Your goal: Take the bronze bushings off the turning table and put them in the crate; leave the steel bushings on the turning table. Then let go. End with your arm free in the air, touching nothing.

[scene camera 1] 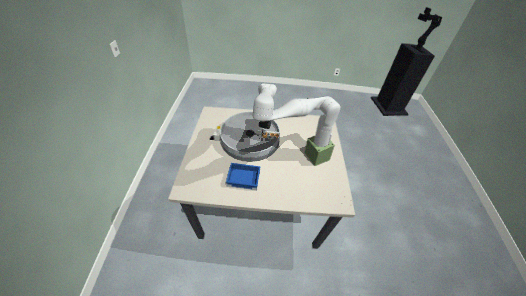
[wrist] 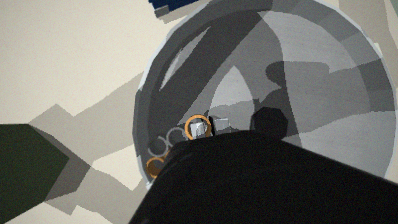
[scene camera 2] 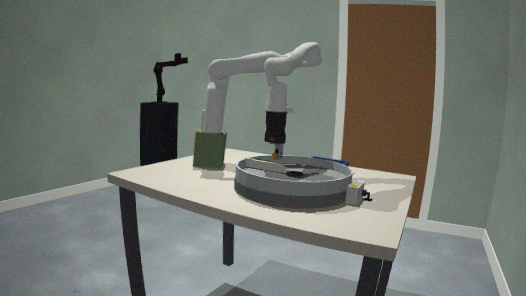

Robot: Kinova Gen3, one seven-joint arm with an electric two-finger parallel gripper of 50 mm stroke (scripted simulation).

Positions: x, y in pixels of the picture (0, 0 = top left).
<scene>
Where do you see a grey turning table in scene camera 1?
240, 133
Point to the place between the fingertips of my gripper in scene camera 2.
At 278, 158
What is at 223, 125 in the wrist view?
My gripper.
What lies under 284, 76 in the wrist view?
A grey turning table.
</scene>
